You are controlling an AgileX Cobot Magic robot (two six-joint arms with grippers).
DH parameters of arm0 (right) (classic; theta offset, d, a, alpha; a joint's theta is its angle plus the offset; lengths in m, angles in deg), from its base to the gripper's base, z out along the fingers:
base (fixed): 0 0 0 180
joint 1: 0 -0.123 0 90
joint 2: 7.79 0 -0.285 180
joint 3: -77.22 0 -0.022 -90
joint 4: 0 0.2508 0 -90
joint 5: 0 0 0.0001 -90
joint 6: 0 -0.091 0 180
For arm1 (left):
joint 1: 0 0.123 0 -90
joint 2: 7.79 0 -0.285 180
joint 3: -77.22 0 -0.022 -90
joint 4: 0 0.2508 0 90
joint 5: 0 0 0.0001 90
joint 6: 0 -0.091 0 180
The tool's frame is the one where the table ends.
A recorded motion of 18 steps. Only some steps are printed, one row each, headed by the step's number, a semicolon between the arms.
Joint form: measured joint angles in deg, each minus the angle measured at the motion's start. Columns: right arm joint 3, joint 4, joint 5, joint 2, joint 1, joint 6; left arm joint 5, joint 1, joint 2, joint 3, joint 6, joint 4.
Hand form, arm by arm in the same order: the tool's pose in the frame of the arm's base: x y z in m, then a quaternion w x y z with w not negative. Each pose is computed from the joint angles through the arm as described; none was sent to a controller.
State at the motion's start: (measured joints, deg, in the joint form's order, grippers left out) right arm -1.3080 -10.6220 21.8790 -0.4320 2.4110 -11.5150; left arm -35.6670 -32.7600 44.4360 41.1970 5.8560 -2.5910
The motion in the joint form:
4: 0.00 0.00 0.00 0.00 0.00 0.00; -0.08 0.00 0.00 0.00 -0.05 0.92
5: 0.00 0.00 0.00 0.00 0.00 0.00; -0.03 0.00 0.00 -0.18 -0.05 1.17
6: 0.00 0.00 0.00 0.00 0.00 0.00; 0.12 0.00 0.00 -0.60 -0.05 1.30
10: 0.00 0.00 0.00 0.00 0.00 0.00; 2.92 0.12 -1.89 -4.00 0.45 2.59
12: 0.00 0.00 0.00 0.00 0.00 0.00; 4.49 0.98 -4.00 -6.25 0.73 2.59
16: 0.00 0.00 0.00 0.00 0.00 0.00; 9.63 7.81 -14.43 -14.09 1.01 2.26
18: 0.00 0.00 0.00 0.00 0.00 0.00; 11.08 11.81 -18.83 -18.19 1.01 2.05
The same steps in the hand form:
4: 0.0522 -0.0085 0.1722 0.59129 0.04882 0.80436 -0.03167; 0.1260 -0.0829 0.3270 0.43880 0.19948 0.86003 -0.16737
5: 0.0522 -0.0085 0.1722 0.59129 0.04882 0.80436 -0.03167; 0.1261 -0.0827 0.3260 0.43851 0.20052 0.86035 -0.16519
6: 0.0522 -0.0085 0.1722 0.59129 0.04882 0.80436 -0.03167; 0.1261 -0.0826 0.3238 0.43690 0.20122 0.86133 -0.16352
10: 0.0522 -0.0085 0.1722 0.59129 0.04882 0.80436 -0.03167; 0.1223 -0.0783 0.3130 0.44910 0.20028 0.85614 -0.15880
12: 0.0522 -0.0085 0.1722 0.59129 0.04882 0.80436 -0.03167; 0.1177 -0.0729 0.3075 0.46022 0.19044 0.85223 -0.16012
16: 0.0522 -0.0085 0.1722 0.59129 0.04882 0.80436 -0.03167; 0.0976 -0.0457 0.2918 0.52348 0.13030 0.82823 -0.15177
18: 0.0522 -0.0085 0.1722 0.59129 0.04882 0.80436 -0.03167; 0.0895 -0.0346 0.2778 0.54045 0.09930 0.82403 -0.13797

